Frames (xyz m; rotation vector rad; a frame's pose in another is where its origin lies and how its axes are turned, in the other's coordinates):
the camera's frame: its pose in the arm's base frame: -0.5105 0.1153 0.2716 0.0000 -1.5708 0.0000
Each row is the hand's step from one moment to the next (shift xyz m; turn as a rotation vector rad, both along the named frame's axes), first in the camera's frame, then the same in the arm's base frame.
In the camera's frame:
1: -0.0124 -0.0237 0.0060 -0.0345 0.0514 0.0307
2: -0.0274 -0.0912 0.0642 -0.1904 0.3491 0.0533
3: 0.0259 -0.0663 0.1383 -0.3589 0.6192 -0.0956
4: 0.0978 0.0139 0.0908 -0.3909 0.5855 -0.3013
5: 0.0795 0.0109 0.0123 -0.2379 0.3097 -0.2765
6: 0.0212 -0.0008 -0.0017 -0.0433 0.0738 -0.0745
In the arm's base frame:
1: -0.0060 -0.0237 -0.0124 -0.0307 0.0514 -0.0345
2: -0.0642 -0.0912 -0.0274 -0.0533 0.3491 -0.1904
3: -0.1383 -0.0663 0.0259 0.0956 0.6192 -0.3589
4: -0.0908 0.0139 0.0978 0.3013 0.5855 -0.3909
5: -0.0123 0.0109 0.0795 0.2765 0.3097 -0.2379
6: 0.0017 -0.0008 0.0212 0.0745 0.0738 -0.0433

